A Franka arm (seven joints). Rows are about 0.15 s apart.
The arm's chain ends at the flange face. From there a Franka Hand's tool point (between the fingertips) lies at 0.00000 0.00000 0.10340 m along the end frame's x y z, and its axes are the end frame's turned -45 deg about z.
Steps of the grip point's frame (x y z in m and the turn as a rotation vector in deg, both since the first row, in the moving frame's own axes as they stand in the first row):
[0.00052, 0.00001, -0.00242, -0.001, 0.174, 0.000]
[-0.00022, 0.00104, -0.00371, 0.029, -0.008, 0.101]
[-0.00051, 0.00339, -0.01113, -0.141, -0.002, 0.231]
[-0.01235, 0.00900, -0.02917, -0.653, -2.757, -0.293]
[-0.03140, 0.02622, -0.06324, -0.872, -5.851, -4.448]
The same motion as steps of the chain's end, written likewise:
[0.00015, -0.00014, -0.00242, 0.122, 0.124, 0.000]
[0.00063, 0.00092, -0.00371, 0.015, -0.026, 0.101]
[0.00186, 0.00257, -0.01113, -0.101, 0.098, 0.231]
[0.00030, 0.01074, -0.02904, -2.411, -1.488, -0.293]
[0.00234, 0.03194, -0.06269, -4.754, -3.521, -4.448]

